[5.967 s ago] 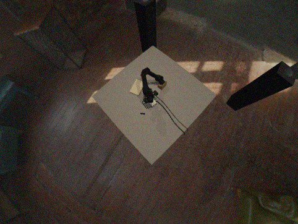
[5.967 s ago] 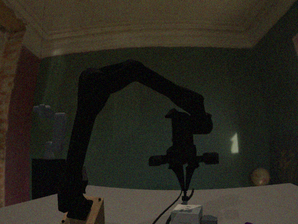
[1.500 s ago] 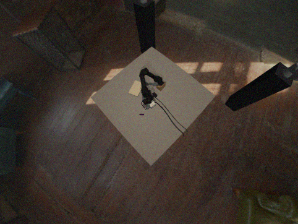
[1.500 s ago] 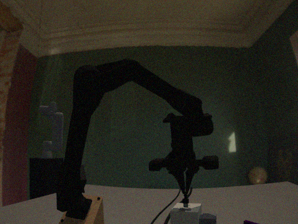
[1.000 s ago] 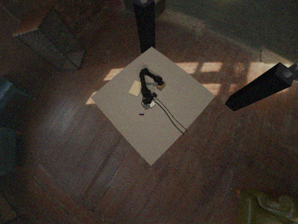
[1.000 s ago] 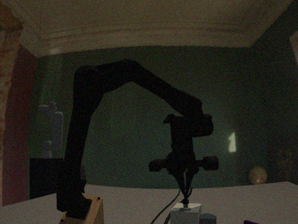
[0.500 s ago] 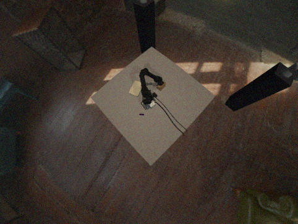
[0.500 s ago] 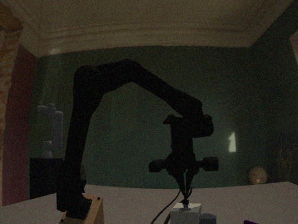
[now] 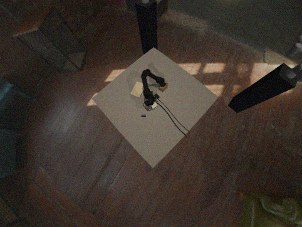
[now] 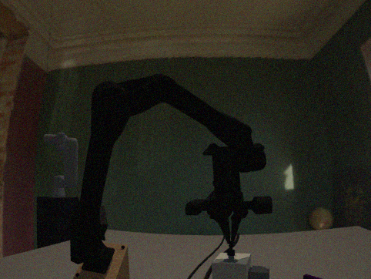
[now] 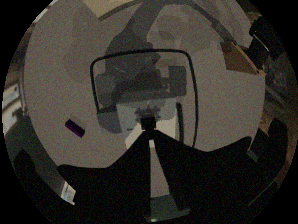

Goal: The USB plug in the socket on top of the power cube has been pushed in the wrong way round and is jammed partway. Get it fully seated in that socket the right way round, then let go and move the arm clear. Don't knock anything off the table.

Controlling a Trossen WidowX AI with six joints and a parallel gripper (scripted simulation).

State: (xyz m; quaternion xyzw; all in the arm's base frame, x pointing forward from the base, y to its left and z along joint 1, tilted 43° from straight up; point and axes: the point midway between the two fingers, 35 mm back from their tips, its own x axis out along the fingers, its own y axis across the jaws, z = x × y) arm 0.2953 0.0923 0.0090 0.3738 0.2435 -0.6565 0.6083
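My gripper tip is 20 mm above the dark USB plug. From my gripper tip the other things lie so: purple object 190 mm ahead, 100 mm below; tan sheet 320 mm to the right, 100 mm below, 40 mm behind.
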